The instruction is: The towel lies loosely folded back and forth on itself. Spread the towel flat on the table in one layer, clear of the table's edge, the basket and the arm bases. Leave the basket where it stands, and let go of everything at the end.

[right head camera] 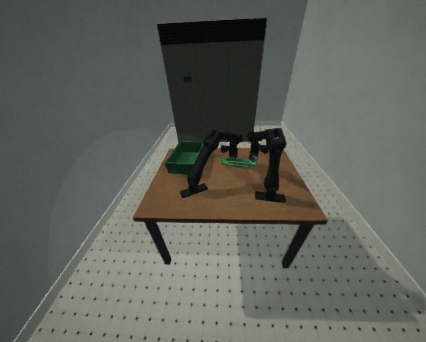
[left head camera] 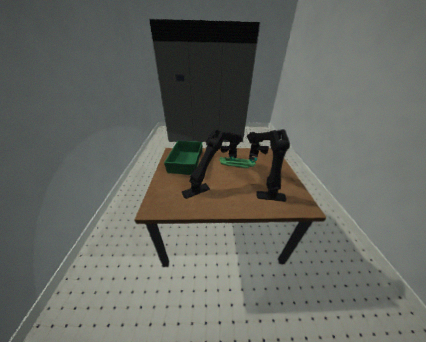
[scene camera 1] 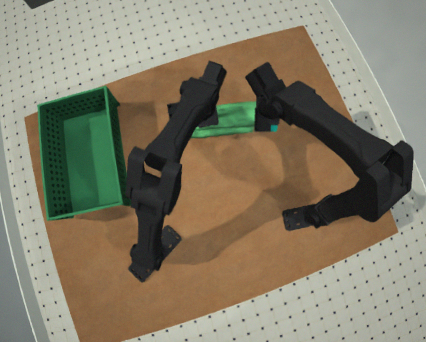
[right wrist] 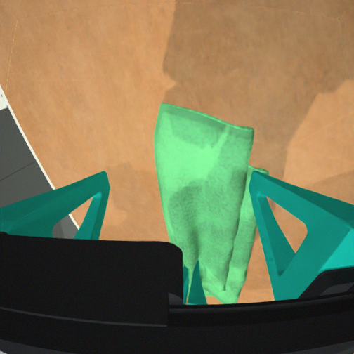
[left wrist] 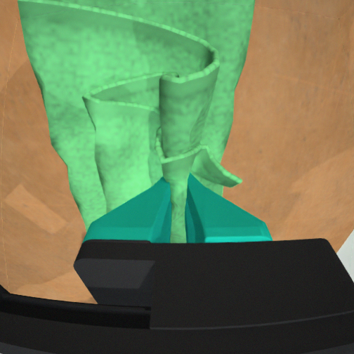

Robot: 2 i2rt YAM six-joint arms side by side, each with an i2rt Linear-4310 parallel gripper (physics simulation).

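The light green towel (left head camera: 239,163) (right head camera: 240,162) (scene camera 1: 235,119) (left wrist: 125,50) (right wrist: 200,165) lies in folded layers as a narrow strip in the back half of the table. My left gripper (left wrist: 177,179) is shut on a gathered, upright fold of the towel; its teal fingertips also show at the bottom of the right wrist view. In the left wrist view, further folds stand loosely above and left of the fingertips. My right gripper (right wrist: 178,178) is open above the towel's right end, with towel showing between its spread fingers. In scene camera 1, my left arm hides part of the towel.
The green basket (left head camera: 180,167) (scene camera 1: 121,165) stands at the left of the table (scene camera 1: 225,285), beside my left arm. The black arm bases (scene camera 1: 171,240) (scene camera 1: 297,220) stand nearer the front. The table's back edge runs behind both grippers, which are close together.
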